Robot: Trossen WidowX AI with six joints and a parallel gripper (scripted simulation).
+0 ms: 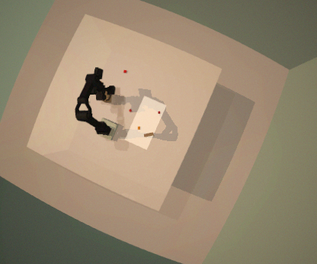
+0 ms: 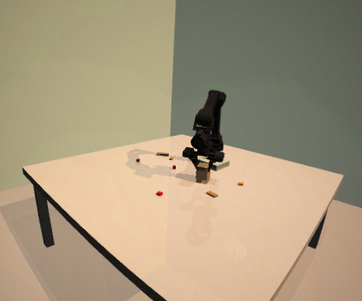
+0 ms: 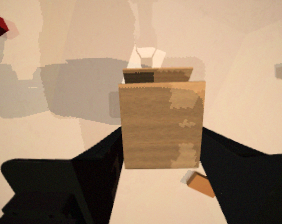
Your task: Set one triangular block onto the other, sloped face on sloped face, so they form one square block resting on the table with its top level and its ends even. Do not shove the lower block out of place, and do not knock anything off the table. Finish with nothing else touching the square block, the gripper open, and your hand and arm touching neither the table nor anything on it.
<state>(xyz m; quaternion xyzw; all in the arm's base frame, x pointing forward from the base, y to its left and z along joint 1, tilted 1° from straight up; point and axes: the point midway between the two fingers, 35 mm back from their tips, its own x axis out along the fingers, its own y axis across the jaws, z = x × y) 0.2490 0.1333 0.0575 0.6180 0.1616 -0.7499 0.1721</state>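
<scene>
Right now the brown piece is 12 cm to the left of my gripper tip, 7 cm ahead of it and 6 cm below it. Round my gripper tip: wooden triangular block: 1 cm ahead, 1 cm above.
</scene>
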